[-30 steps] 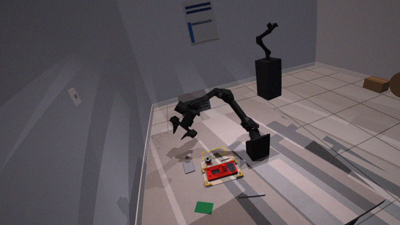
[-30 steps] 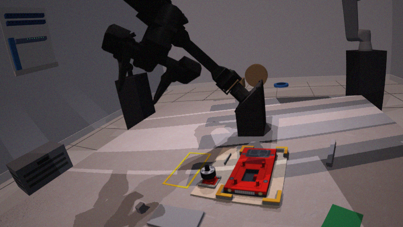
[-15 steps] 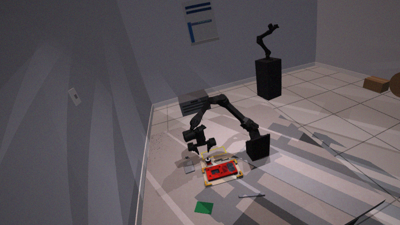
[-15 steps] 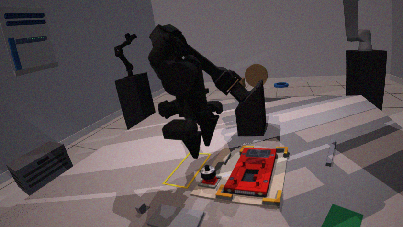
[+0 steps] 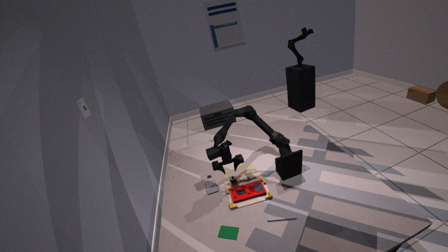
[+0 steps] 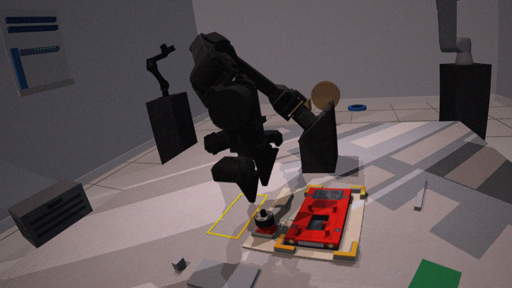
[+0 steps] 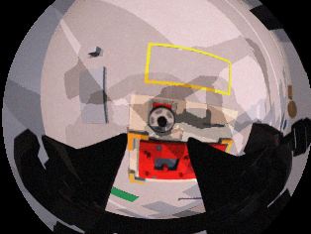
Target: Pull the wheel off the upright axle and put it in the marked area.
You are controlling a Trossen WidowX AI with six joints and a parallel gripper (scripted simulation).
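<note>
The wheel is 1 cm behind my gripper tip and 7 cm below it. The rest, counted from my gripper tip: thin grey bar 12 cm behind, 37 cm to the left, 10 cm below; green square 15 cm ahead, 31 cm to the left, 10 cm below; grey plate 14 cm ahead, 5 cm to the right, 10 cm below.
</note>
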